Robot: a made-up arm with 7 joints.
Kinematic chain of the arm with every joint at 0, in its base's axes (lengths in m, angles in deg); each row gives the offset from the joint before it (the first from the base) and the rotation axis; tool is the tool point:
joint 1: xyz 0 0 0.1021 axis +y
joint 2: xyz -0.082 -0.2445 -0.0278 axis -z
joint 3: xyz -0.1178 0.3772 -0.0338 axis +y
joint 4: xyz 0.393 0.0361 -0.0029 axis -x
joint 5: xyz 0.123 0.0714 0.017 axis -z
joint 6: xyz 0.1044 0 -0.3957 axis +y
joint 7: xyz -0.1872 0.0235 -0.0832 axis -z
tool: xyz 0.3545 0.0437 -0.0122
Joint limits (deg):
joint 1: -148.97..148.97
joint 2: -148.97..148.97
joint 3: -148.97..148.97
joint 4: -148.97..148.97
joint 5: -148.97..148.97
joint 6: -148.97..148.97
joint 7: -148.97..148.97
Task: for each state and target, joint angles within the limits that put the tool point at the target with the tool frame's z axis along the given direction. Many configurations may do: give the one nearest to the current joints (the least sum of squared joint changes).
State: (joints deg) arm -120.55 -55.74 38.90 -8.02 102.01 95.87 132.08
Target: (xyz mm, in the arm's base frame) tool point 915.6 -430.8 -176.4 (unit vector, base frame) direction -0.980 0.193 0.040
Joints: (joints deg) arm -137.52 -94.96 64.49 -9.27 126.73 59.64 107.74
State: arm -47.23 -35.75 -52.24 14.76 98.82 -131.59 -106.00
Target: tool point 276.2 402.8 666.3 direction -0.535 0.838 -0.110
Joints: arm -33.95 -35.12 -58.86 8.34 102.54 -79.09 -101.04
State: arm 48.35 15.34 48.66 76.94 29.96 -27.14 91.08
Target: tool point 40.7 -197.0 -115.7 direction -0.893 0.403 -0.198
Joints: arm 16.82 -11.04 45.65 82.19 78.94 -64.39 56.80
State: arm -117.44 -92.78 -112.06 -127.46 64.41 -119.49 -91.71
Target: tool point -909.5 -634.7 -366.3 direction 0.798 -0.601 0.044
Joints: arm -82.95 -76.20 -84.50 -148.48 30.19 -104.80 -57.08
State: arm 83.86 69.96 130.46 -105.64 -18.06 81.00 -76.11
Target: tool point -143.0 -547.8 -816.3 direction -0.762 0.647 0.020
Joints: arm 49.20 112.59 124.32 -97.98 -7.22 44.19 -63.93
